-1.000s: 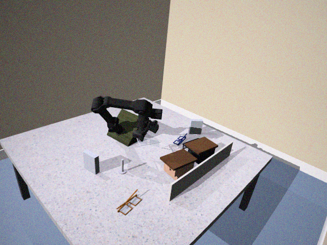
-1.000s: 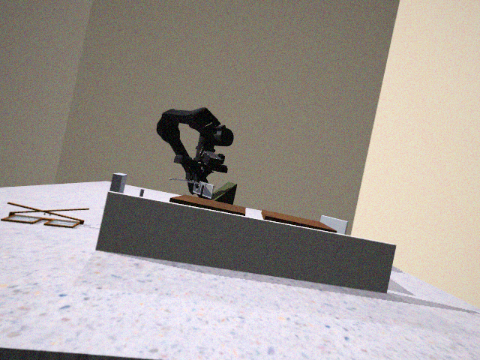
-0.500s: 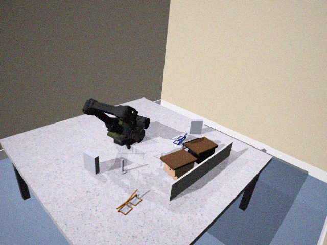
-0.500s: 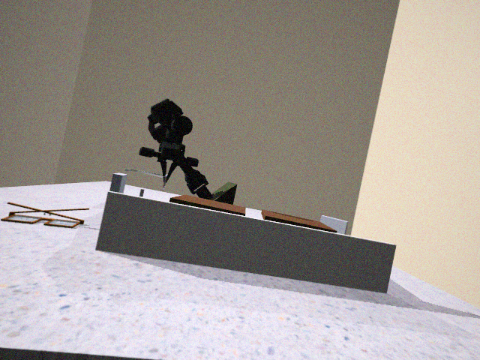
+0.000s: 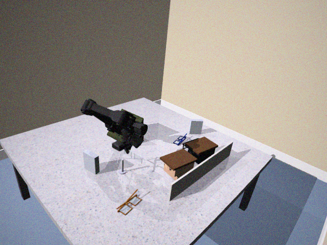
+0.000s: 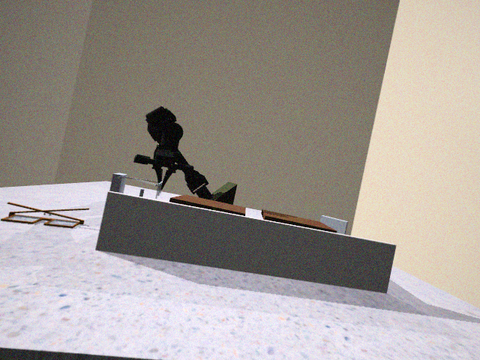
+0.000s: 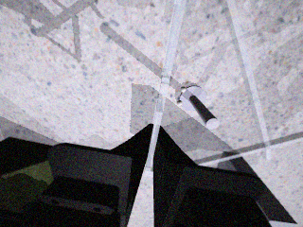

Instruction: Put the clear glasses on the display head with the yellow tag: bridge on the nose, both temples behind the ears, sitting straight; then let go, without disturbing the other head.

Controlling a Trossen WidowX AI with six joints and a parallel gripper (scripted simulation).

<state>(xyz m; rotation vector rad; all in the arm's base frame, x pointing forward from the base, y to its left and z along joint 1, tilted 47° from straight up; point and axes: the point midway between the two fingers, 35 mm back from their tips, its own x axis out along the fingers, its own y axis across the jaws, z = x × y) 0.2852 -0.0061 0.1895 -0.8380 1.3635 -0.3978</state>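
The metal stand post is 20 mm ahead of my gripper tip, 50 mm to the right of it and 70 mm below it. From my gripper tip the other things lie so: skin-coloured head: 180 mm ahead, 190 mm to the left, 40 mm below; then white wall: 310 mm ahead, 310 mm to the left, 40 mm below; then dark head: 160 mm ahead, 410 mm to the left, 40 mm below.
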